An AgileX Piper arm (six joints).
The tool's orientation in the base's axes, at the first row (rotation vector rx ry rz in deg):
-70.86 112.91 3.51
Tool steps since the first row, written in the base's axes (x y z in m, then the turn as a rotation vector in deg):
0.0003 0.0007 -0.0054 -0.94 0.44 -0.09
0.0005 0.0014 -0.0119 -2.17 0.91 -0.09
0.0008 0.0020 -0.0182 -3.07 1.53 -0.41
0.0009 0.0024 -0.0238 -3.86 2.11 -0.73
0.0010 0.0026 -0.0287 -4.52 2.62 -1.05
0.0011 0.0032 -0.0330 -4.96 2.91 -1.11
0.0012 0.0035 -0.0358 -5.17 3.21 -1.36
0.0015 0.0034 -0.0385 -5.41 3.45 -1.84
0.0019 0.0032 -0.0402 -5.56 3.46 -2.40
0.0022 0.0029 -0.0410 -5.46 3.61 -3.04
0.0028 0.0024 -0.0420 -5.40 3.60 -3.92
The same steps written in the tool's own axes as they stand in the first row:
0.0029 0.0020 0.0042 -0.07 0.99 -0.31
0.0065 0.0045 0.0090 -0.16 2.20 -0.84
0.0100 0.0068 0.0138 -0.22 3.33 -0.89
0.0133 0.0089 0.0179 -0.28 4.36 -0.89
0.0162 0.0106 0.0214 -0.32 5.25 -0.85
0.0185 0.0123 0.0246 -0.40 5.77 -0.94
0.0200 0.0134 0.0267 -0.42 6.17 -0.77
0.0218 0.0140 0.0287 -0.24 6.65 -0.48
0.0229 0.0142 0.0300 0.14 6.97 -0.18
0.0236 0.0141 0.0306 0.42 7.19 0.38
0.0245 0.0137 0.0315 0.98 7.45 1.02

